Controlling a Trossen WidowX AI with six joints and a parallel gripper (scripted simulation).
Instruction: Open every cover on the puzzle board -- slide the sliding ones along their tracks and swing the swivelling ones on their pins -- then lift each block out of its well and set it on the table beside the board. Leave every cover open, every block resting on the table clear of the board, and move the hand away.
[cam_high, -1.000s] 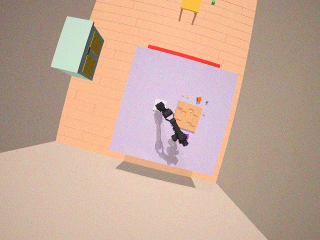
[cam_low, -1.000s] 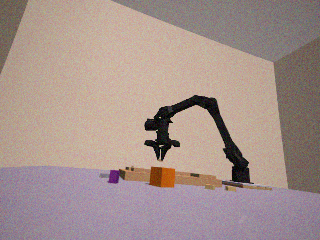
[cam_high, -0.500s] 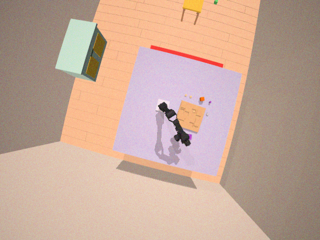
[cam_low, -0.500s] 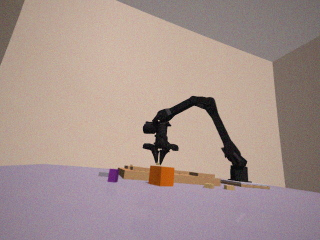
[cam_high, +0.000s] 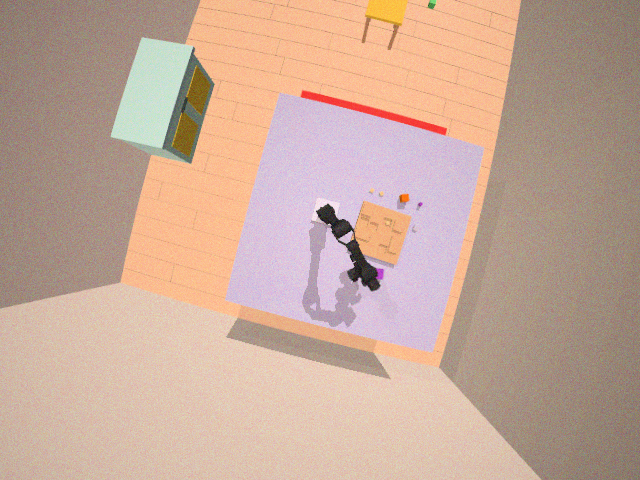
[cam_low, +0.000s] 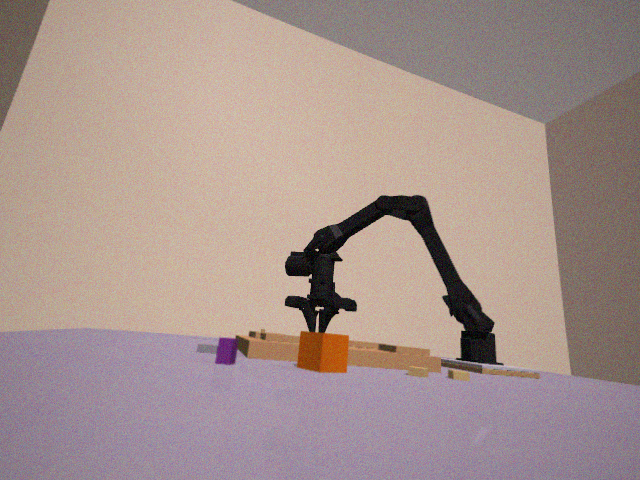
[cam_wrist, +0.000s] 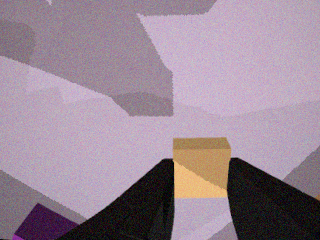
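The wooden puzzle board is 23 cm to the left of my gripper tip, 8 cm ahead of it and 1 cm below it. Round my gripper tip: grey flat piece: 29 cm ahead, 28 cm to the left, 2 cm below; then orange block: 44 cm to the left, 19 cm ahead, 1 cm below.
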